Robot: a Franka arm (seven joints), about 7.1 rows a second.
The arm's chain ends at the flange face. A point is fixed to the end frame.
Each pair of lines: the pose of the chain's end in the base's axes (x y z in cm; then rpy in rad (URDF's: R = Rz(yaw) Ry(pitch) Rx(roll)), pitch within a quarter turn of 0, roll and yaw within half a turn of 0), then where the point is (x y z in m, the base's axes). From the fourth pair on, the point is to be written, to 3 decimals.
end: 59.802 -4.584 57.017 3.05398 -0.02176 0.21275
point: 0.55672 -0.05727 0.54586
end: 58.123 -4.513 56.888 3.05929 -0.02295 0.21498
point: 0.53996 -0.05653 0.54450
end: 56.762 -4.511 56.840 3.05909 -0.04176 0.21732
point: 0.52683 -0.05651 0.54323
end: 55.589 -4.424 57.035 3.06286 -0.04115 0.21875
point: 0.515 -0.056 0.545
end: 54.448 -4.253 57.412 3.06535 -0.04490 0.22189
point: 0.504 -0.054 0.549
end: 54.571 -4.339 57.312 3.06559 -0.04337 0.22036
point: 0.505 -0.055 0.548
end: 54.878 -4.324 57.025 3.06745 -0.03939 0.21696
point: 0.508 -0.054 0.545
